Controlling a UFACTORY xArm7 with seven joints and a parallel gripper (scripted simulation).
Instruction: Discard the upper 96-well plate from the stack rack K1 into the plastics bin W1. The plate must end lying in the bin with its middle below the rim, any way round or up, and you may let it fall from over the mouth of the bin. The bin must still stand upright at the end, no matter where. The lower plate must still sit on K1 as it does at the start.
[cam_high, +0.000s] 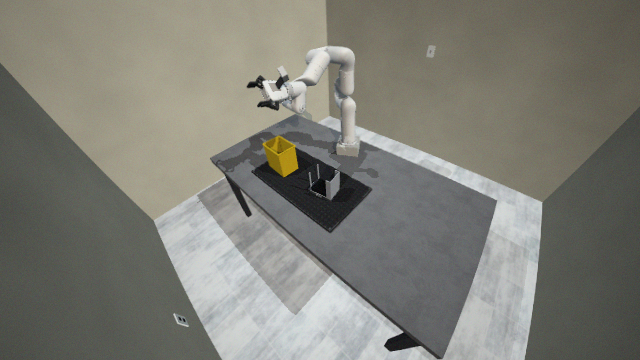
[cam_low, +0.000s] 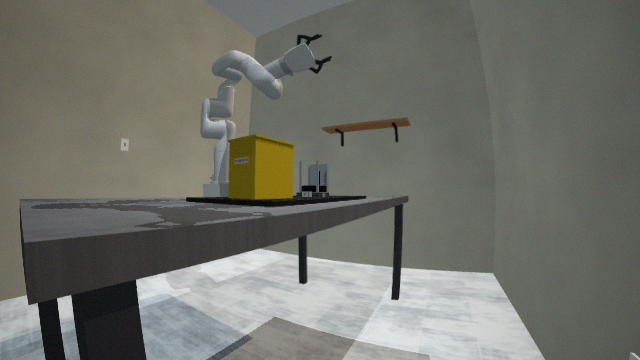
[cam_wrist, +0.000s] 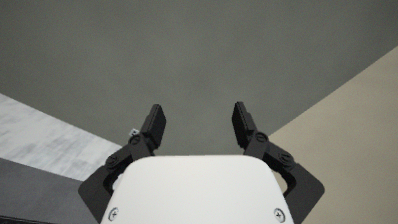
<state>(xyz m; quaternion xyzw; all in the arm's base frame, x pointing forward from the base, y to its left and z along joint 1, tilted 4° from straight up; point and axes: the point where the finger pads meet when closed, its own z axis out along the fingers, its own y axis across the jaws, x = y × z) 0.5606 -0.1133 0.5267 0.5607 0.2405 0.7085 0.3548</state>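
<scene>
Now: the black 96-well plate 12 cm behind my hand, 23 cm to the left of it and 53 cm below it. From my hand the other things lie so: yellow plastics bin W1: 17 cm behind, 13 cm to the right, 48 cm below.
</scene>
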